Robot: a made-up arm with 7 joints.
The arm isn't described. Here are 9 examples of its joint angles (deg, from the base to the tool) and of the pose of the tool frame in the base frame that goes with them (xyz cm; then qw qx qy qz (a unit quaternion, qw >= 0)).
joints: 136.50 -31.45 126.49 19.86 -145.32 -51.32 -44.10
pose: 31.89 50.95 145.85 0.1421 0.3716 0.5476 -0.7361
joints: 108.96 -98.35 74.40 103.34 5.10 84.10 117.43
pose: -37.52 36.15 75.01 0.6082 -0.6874 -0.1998 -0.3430
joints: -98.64 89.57 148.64 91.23 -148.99 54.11 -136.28
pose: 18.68 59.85 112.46 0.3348 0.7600 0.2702 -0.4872
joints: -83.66 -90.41 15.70 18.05 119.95 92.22 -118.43
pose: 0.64 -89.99 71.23 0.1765 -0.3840 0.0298 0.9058
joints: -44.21 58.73 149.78 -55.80 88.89 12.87 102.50
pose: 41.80 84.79 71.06 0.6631 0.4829 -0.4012 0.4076
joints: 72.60 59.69 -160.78 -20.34 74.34 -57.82 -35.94
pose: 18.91 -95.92 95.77 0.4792 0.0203 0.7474 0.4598
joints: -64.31 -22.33 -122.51 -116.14 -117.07 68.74 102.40
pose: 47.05 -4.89 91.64 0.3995 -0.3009 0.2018 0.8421
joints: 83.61 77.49 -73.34 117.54 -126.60 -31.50 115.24
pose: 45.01 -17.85 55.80 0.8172 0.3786 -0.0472 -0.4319
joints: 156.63 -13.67 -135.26 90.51 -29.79 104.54 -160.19
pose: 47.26 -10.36 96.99 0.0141 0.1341 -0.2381 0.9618
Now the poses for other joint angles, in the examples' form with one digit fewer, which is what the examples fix.
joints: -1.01 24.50 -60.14 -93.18 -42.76 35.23 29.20
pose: -6.2 -51.7 124.3 0.380 -0.351 0.840 0.164
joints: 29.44 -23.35 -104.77 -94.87 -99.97 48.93 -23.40
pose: -35.4 -46.1 107.9 0.509 -0.550 0.051 -0.660
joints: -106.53 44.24 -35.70 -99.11 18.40 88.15 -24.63
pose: 32.2 16.5 127.4 0.423 0.891 -0.163 -0.010
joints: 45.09 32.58 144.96 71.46 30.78 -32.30 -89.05
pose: -21.0 -19.3 147.6 0.143 -0.868 -0.382 -0.284
